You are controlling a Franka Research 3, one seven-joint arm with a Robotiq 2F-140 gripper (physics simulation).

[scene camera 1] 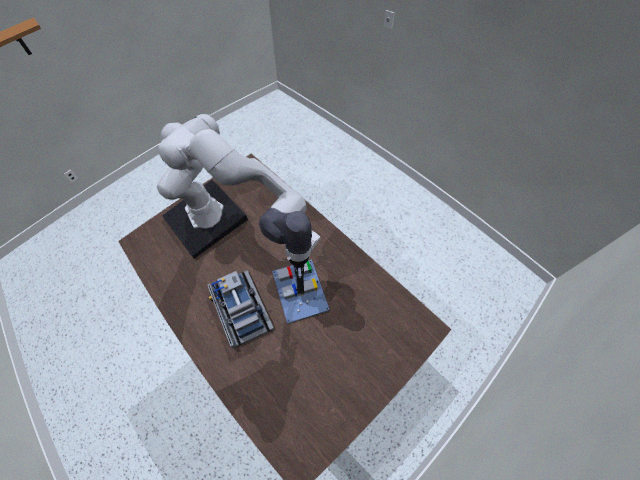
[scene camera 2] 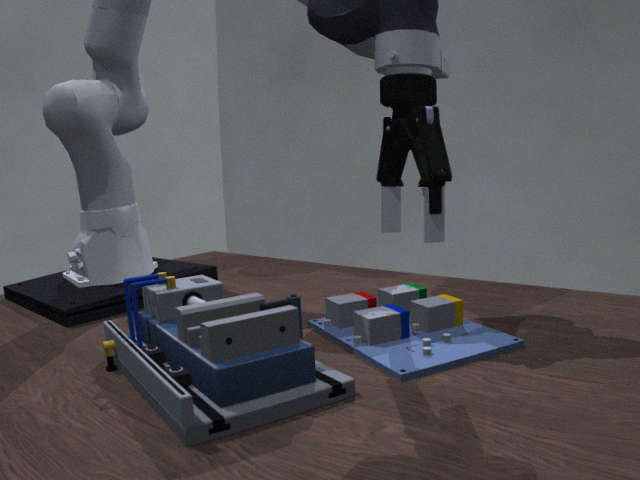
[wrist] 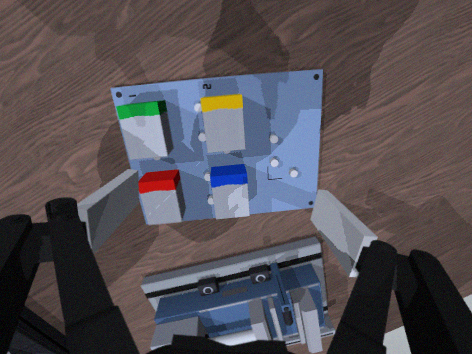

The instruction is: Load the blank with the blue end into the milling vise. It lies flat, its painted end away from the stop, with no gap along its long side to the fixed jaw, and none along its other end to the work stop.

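Observation:
The blank with the blue end [scene camera 1: 289,292] [scene camera 2: 379,326] [wrist: 231,200] lies on the light-blue plate [scene camera 1: 311,310] [scene camera 2: 475,339] [wrist: 300,120], on the side facing the vise. The milling vise [scene camera 1: 240,310] [scene camera 2: 263,374] [wrist: 200,305] stands beside the plate. Its end jaw [scene camera 2: 250,332] [wrist: 310,325], with two holes, stands apart from the jaw on the rod [scene camera 2: 219,308] [wrist: 259,320]. A black rod on a blue post, the work stop [scene camera 2: 279,302] [wrist: 287,315], shows at the gap. My gripper [scene camera 1: 300,293] [scene camera 2: 412,234] [wrist: 228,196] is open and empty, high above the plate.
Blanks with a red end [scene camera 2: 348,310] [wrist: 161,205], a green end [scene camera 2: 398,294] [wrist: 143,134] and a yellow end [scene camera 2: 434,313] [wrist: 224,127] lie on the plate near the blue one. Small white pegs stand among them. Blue hoses [scene camera 2: 130,304] rise beside the vise.

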